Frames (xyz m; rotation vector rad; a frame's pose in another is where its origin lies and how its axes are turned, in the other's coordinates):
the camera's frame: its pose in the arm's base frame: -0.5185 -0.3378 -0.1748 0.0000 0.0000 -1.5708
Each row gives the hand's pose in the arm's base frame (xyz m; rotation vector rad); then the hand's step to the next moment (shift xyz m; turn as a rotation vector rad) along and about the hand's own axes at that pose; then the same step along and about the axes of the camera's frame.
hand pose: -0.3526 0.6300 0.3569 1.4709 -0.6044 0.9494
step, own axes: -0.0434 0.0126 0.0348 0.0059 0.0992 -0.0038
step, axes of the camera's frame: 0.0428 -0.0261 -0.0272 0.0094 -0.0794 0.0592
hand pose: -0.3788 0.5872 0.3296 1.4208 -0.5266 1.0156
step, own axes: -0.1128 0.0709 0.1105 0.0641 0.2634 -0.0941
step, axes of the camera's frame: 0.1450 -0.0864 -0.0383 -0.0678 -0.2082 0.1854
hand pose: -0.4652 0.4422 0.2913 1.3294 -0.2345 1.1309
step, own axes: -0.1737 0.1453 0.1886 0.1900 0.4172 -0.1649
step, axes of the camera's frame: 0.2722 -0.1098 0.0269 -0.1660 -0.2936 0.3515
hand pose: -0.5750 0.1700 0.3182 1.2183 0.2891 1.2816
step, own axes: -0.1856 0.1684 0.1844 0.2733 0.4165 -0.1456
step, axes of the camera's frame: 0.2823 -0.0206 0.1292 -0.2253 -0.2501 0.3950
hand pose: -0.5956 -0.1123 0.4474 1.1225 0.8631 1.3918
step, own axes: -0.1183 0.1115 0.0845 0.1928 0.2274 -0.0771
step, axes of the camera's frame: 0.1396 0.0421 0.1109 -0.1658 -0.1323 0.2233
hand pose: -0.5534 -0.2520 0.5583 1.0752 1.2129 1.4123
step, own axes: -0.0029 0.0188 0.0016 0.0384 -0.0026 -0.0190
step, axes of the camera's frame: 0.0036 -0.0001 0.0187 -0.0351 -0.0245 -0.0035
